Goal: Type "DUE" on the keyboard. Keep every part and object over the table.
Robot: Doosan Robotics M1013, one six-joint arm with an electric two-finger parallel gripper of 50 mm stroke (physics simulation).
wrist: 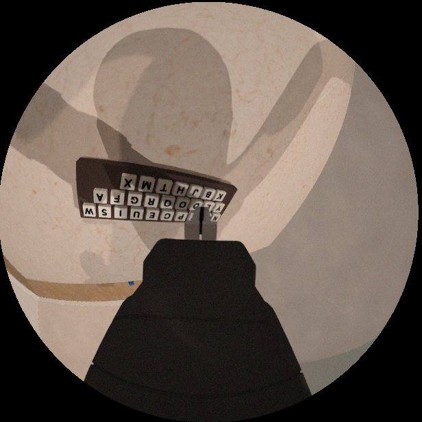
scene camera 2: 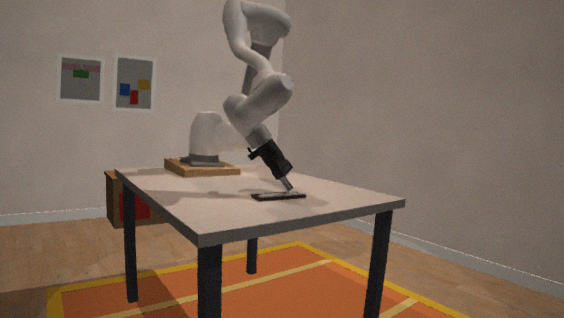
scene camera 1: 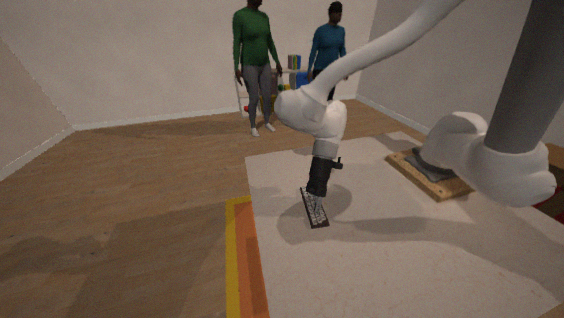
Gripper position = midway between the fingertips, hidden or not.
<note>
In view: the gripper (scene camera 1: 316,211) and a keyboard (wrist: 106,189).
The gripper is seen too in the wrist view (wrist: 201,215) and in scene camera 2 (scene camera 2: 290,189).
</note>
